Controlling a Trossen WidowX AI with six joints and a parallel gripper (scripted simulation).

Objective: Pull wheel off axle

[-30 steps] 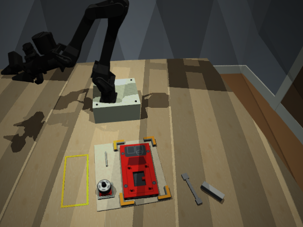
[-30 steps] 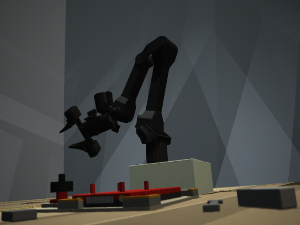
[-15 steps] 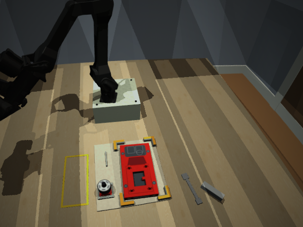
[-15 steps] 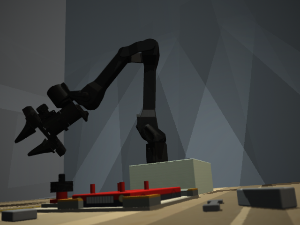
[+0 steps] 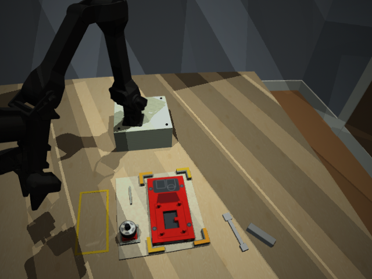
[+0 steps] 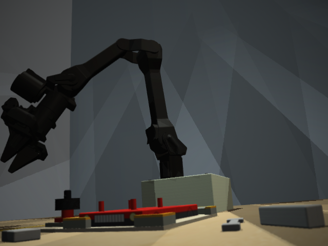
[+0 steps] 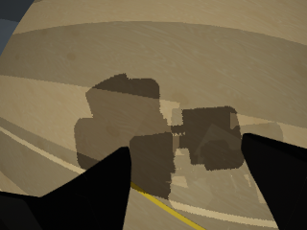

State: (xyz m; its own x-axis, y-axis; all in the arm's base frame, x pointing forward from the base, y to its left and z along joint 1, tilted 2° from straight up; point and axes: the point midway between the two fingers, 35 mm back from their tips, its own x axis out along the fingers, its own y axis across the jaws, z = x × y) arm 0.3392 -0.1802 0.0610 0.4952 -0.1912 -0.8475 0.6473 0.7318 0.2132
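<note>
My gripper tip is now 22 cm to the right of the dark wheel and 9 cm above it. The rest, counted from my gripper tip: black axle (22 cm to the left, 9 cm below, 1 cm ahead); grey wrench-like bar (50 cm to the left, 12 cm below, 2 cm behind).
</note>
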